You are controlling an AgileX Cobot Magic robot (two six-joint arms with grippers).
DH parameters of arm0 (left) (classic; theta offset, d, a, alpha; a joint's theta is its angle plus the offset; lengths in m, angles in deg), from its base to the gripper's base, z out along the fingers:
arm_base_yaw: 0 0.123 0 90
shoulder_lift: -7.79 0 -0.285 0
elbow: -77.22 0 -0.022 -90
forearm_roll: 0 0.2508 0 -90
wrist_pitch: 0 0 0.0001 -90
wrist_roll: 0 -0.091 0 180
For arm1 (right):
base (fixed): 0 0 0 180
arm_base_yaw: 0 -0.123 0 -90
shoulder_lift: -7.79 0 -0.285 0
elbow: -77.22 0 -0.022 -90
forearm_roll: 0 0.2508 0 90
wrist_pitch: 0 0 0.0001 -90
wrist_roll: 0 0.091 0 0
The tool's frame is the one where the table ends.
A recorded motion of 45 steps. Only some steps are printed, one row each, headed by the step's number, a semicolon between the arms.
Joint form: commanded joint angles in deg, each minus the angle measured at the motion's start. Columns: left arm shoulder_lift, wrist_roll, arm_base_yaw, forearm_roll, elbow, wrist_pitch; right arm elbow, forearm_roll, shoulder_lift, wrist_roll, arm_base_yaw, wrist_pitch.
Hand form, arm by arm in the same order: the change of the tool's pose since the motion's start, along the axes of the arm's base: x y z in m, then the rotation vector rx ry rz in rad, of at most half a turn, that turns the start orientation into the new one. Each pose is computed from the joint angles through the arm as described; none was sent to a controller.
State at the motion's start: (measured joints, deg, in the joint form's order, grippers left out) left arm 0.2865 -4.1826 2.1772 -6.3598 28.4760 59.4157; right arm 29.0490 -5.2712 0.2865 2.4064 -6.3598 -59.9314
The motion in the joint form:
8: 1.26 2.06 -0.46 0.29 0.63 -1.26; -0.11 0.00 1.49 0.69 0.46 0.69
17: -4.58 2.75 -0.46 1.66 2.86 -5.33; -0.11 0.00 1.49 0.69 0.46 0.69
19: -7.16 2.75 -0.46 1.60 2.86 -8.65; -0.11 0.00 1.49 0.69 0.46 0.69
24: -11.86 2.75 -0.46 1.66 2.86 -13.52; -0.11 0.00 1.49 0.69 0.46 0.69
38: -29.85 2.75 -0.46 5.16 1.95 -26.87; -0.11 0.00 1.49 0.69 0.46 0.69
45: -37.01 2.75 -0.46 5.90 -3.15 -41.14; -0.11 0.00 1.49 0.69 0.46 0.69
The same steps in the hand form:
8: -0.0041 0.0004 0.0047 -0.0281 -0.0525 0.0113; -0.0035 -0.0003 0.0003 0.0142 -0.0357 -0.0121
17: 0.0108 0.0030 0.0215 -0.0224 -0.0595 0.0345; -0.0035 -0.0003 0.0003 0.0142 -0.0357 -0.0121
19: 0.0209 0.0035 0.0259 -0.0254 -0.0723 0.0380; -0.0035 -0.0003 0.0003 0.0142 -0.0357 -0.0121
24: 0.0388 0.0045 0.0310 -0.0274 -0.0751 0.0447; -0.0035 -0.0003 0.0003 0.0142 -0.0357 -0.0121
38: 0.1062 0.0109 0.0237 0.0283 0.0220 0.0716; -0.0035 -0.0003 0.0003 0.0142 -0.0357 -0.0121
45: 0.1353 0.0125 -0.0002 0.0408 -0.0131 0.0757; -0.0035 -0.0003 0.0003 0.0142 -0.0357 -0.0121

